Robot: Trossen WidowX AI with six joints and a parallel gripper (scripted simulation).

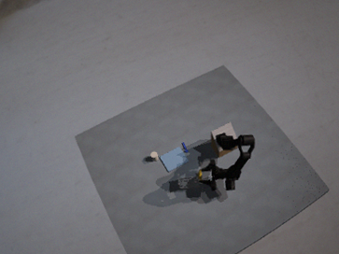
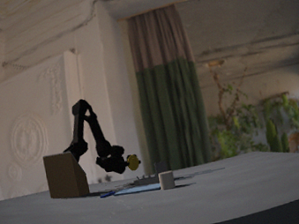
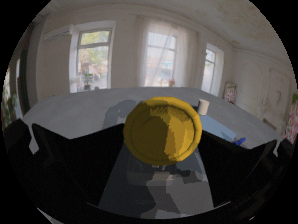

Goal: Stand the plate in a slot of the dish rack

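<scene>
My gripper tip is now 6 cm short of the dish rack, 2 cm to the left of it and 7 cm above it. Also, from my gripper tip: yellow plate 1 cm behind; then cup 20 cm ahead, 28 cm to the right, 7 cm below.
</scene>
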